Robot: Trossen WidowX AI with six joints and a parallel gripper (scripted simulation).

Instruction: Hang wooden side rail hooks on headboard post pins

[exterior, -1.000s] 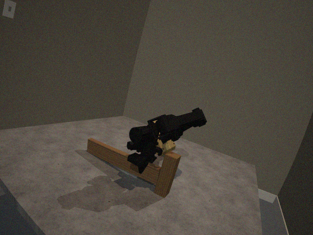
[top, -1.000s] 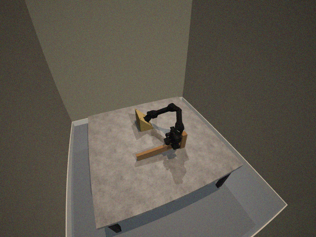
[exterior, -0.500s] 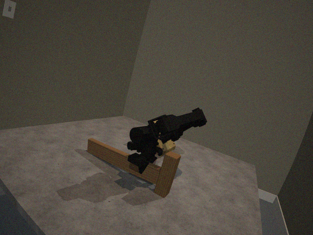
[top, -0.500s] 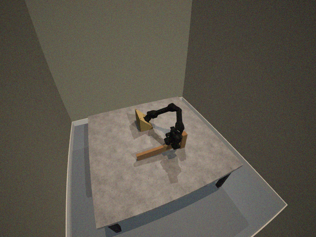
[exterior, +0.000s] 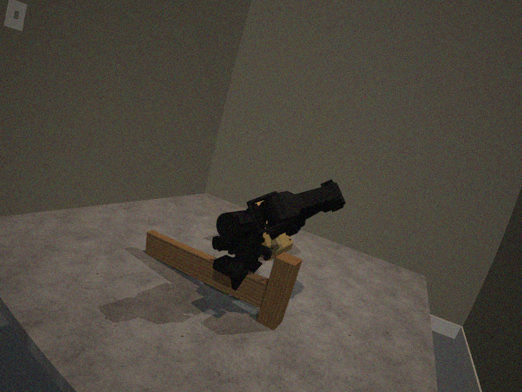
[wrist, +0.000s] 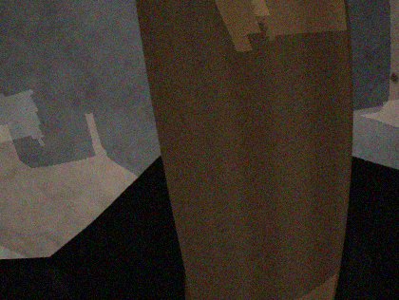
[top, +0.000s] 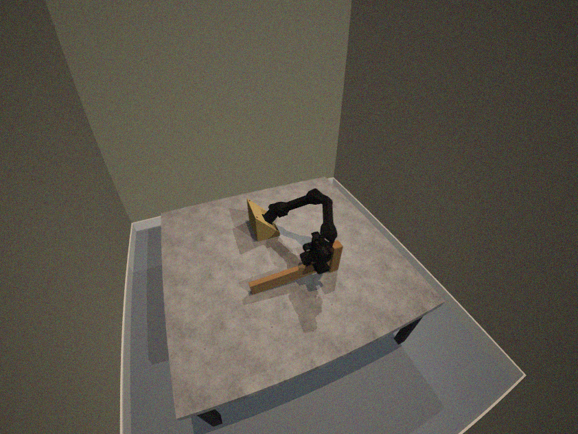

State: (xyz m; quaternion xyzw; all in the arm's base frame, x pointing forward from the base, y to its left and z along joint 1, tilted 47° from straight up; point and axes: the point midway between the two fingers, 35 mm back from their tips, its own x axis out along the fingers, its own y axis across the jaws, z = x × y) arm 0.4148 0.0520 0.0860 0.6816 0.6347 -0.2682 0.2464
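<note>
The headboard post lies 110 mm to the left of my gripper tip and 40 mm above it.
</note>
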